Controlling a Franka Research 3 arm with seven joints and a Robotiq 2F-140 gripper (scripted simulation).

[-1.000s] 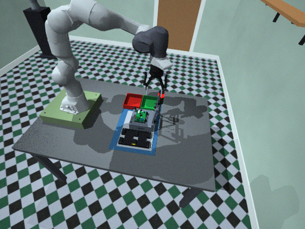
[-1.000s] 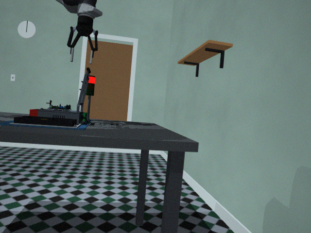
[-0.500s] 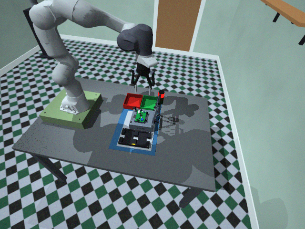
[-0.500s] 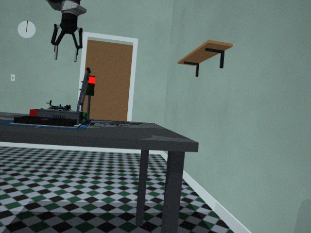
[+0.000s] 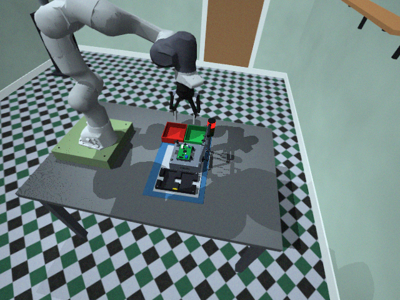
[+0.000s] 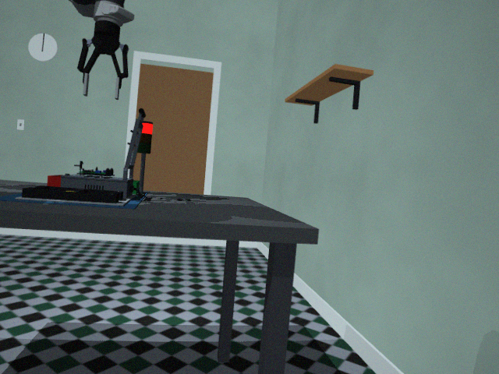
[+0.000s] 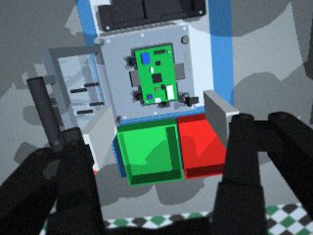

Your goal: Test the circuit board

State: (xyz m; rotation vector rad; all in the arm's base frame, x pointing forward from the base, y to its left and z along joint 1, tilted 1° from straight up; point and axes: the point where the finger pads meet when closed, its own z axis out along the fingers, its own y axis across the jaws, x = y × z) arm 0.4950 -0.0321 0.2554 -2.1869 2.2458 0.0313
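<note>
The green circuit board is 260 mm below my hand. From my hand the other things lie so: tester lid 150 mm below, 110 mm ahead; tester plate 260 mm below, 10 mm to the left, 10 mm ahead; black latch hook 240 mm below, 60 mm to the left, 60 mm behind.
</note>
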